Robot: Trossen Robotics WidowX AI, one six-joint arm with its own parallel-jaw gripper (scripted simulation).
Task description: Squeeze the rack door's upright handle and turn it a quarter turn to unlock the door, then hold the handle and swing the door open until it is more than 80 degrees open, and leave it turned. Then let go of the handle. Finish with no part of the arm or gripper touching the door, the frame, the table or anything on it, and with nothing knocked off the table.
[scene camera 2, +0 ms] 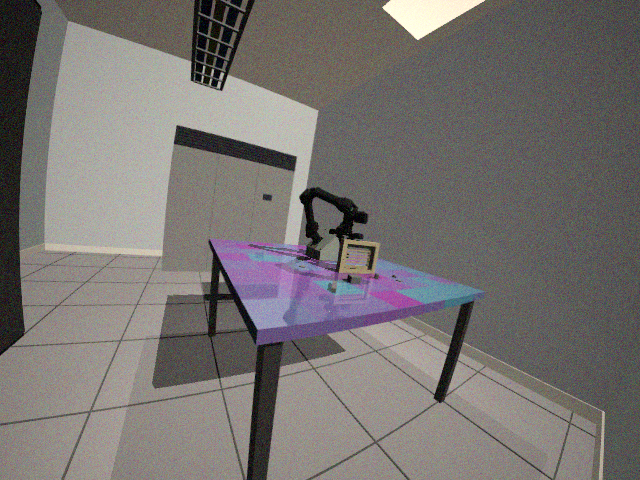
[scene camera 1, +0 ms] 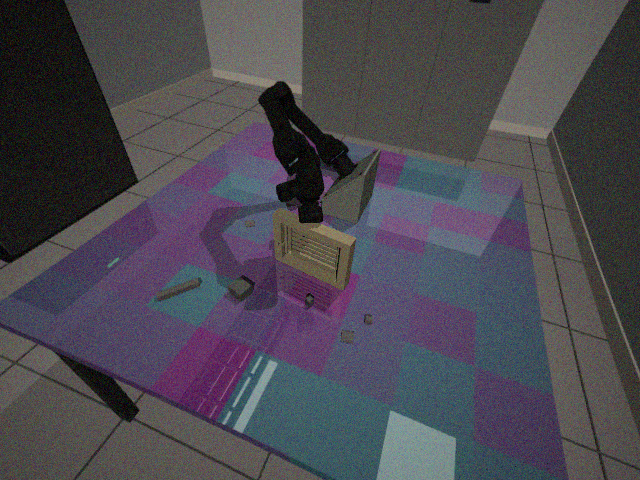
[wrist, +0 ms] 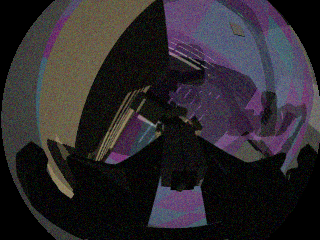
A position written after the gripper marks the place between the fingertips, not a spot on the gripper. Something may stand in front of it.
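The gripper (scene camera 1: 307, 221) is visible, and the wrist view (wrist: 179, 140) shows it too.
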